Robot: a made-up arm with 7 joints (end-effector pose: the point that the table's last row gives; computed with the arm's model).
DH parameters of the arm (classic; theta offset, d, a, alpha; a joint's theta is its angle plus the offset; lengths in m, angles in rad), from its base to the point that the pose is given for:
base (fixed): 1.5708 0 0.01 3.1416
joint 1: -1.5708 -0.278 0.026 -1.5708
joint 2: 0 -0.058 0.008 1.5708
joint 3: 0 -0.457 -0.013 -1.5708
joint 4: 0 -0.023 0.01 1.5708
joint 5: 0 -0.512 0.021 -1.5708
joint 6: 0 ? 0.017 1.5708
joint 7: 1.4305 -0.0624 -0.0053 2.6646
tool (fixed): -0.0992 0.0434 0 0
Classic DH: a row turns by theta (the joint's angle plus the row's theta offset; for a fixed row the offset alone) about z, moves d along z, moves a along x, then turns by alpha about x.
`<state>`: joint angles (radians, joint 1 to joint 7).
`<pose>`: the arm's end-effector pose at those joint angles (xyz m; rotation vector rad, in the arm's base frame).
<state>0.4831 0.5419 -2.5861 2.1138 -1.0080 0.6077 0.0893</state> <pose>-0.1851 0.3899 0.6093 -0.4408 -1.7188 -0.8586</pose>
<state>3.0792 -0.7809 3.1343 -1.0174 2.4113 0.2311 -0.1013</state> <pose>0.2032 0.1014 1.1868 -0.1657 -0.2176 -0.6682</pose>
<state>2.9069 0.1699 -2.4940 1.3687 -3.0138 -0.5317 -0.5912</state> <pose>0.4889 -0.1828 0.8395 -0.7718 2.0157 -0.5437</pose>
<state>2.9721 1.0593 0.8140 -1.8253 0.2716 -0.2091 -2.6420</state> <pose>0.0701 -0.3090 0.7704 0.7706 0.3245 0.8695</pose>
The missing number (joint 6, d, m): -0.025
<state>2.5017 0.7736 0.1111 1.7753 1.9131 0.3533 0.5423</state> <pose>-0.6030 -0.2857 0.1031 -2.2878 -1.9148 0.5820</pose>
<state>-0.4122 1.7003 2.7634 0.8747 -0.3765 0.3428 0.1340</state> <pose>0.8931 0.2055 0.6342 -0.4989 0.8722 -0.6486</pose>
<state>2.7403 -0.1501 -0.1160 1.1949 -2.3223 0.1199 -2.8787</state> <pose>-0.4079 -0.1609 1.0288 0.7683 0.4930 -1.7417</pose>
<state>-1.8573 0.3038 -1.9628 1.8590 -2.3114 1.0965 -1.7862</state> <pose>-0.3666 -0.2957 0.6647 0.2678 1.2499 -1.7967</pose>
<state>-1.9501 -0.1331 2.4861 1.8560 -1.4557 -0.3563 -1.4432</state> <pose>0.5311 -0.4075 0.4672 -1.2247 2.5608 -1.1026</pose>
